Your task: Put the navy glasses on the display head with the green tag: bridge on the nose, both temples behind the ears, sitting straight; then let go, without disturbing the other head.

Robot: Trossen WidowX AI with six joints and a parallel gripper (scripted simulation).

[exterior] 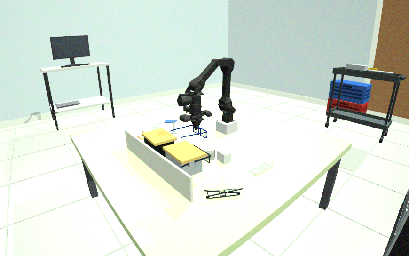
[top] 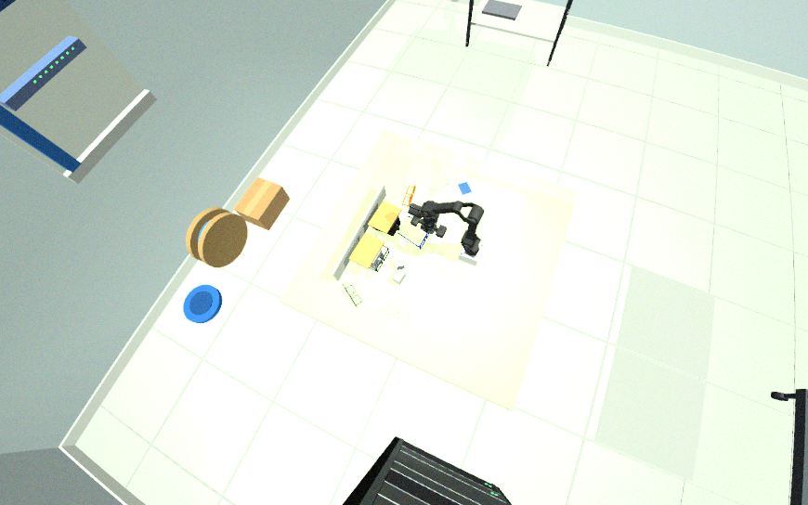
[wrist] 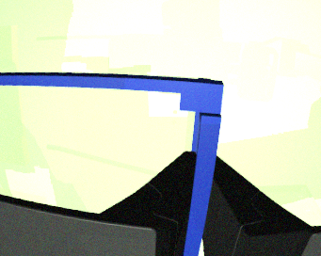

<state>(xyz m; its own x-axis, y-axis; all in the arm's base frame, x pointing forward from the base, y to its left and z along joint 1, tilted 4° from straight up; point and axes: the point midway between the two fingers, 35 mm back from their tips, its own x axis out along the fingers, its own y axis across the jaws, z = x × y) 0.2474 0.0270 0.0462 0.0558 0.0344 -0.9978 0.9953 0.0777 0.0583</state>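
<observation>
Now: the dark display head 22 cm ahead of my gripper tip, 5 cm to the left of it and 1 cm below it. The rest, counted from my gripper tip: low white wall: 33 cm ahead, 18 cm to the left, 1 cm below.
</observation>
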